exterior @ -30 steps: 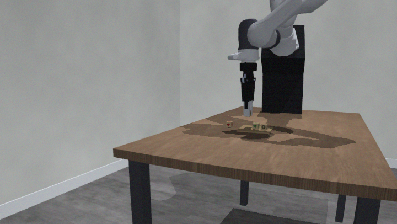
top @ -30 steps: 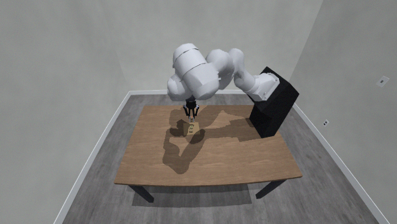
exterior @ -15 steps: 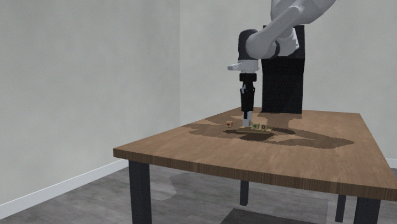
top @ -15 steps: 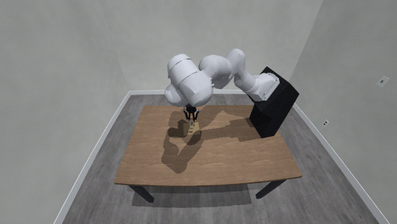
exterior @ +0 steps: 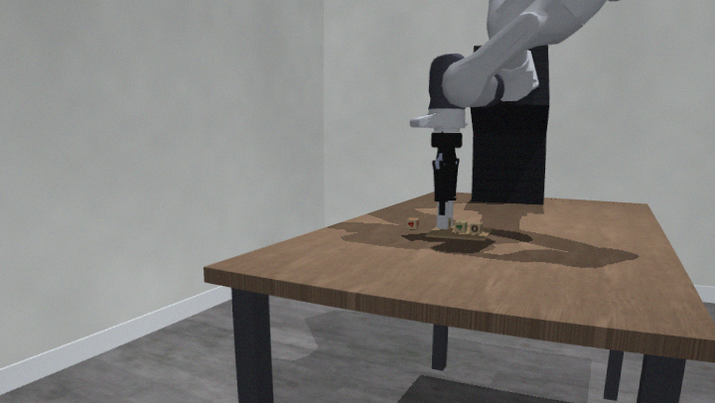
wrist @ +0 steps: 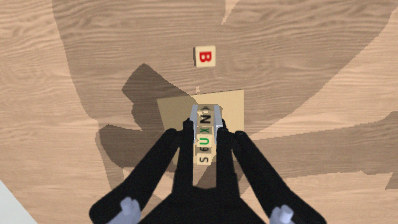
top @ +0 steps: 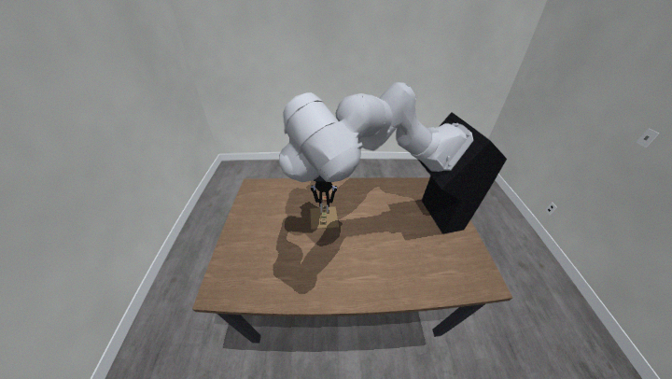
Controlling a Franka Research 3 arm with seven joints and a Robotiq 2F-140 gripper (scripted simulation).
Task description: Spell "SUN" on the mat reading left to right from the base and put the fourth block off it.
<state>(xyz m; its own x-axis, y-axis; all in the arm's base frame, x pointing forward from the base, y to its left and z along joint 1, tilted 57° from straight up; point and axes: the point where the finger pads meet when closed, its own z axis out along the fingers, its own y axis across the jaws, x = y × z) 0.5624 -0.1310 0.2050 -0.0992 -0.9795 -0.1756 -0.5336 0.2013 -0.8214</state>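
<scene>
My hand is 10 mm short of the U block, 40 mm to the right of it and 30 mm above it. From my hand the other things lie so: S block: 10 mm ahead, 80 mm to the left, 30 mm below; tan mat: 10 mm ahead, 40 mm to the left, 40 mm below.
</scene>
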